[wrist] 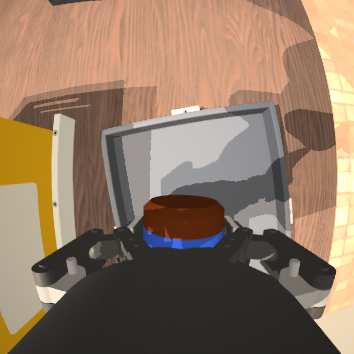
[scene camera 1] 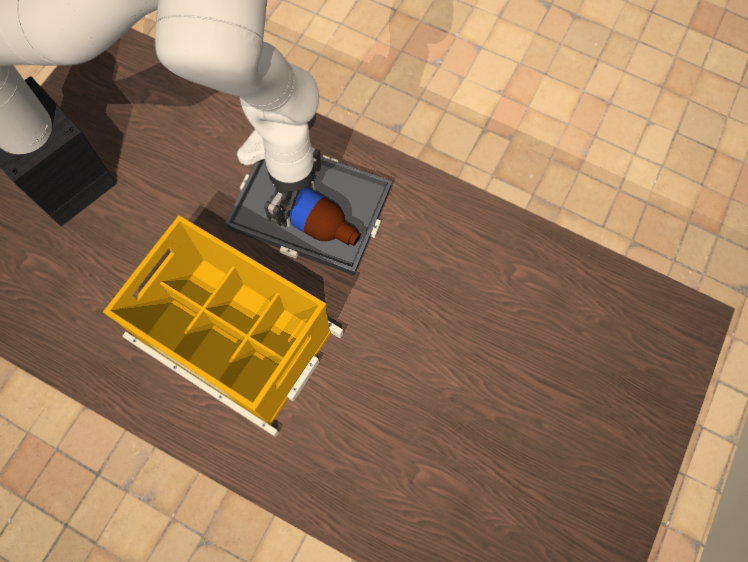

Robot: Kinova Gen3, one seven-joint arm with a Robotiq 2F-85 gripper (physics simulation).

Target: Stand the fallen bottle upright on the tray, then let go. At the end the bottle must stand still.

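Places are measured from the arm's base along level axes (x back, y right, z up), in centimetres.
Where they show: gripper, between the fingertips: (wrist: 182, 225) (scene camera 1: 297, 206); arm's base, origin of its link: (scene camera 1: 21, 127).
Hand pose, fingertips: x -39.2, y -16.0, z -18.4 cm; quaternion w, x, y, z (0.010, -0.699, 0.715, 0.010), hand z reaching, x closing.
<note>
Each offset is from my fingertips to the top centre of the thing. "spot": to the spot under its first point.
The brown bottle @[dz +4.2, dx -5.1, dy +0.3 cm] (scene camera 1: 326, 219) (wrist: 183, 220) with a blue band lies on its side over the grey tray @[dz -1.1, dx -1.2, dy -2.2 cm] (scene camera 1: 368, 220) (wrist: 192, 118). In the scene view its neck points to the tray's lower right corner. In the wrist view its brown base end shows between the fingers, with part of the blue band below it. My gripper (scene camera 1: 296, 194) (wrist: 182, 225) is shut on the bottle at the blue band, near the base end, with one finger on each side. The neck is hidden in the wrist view.
A yellow crate (scene camera 1: 253, 403) (wrist: 25, 160) with compartments stands beside the tray, at the lower left in the scene view. Pale strips (scene camera 1: 199, 383) (wrist: 64, 180) line its foot. Small pale blocks @[spot: dz -2.1, dx -2.7, dy +7.6 cm] (scene camera 1: 289, 251) (wrist: 185, 110) sit at the tray's outer edges. The black robot base (scene camera 1: 63, 181) is at the left.
</note>
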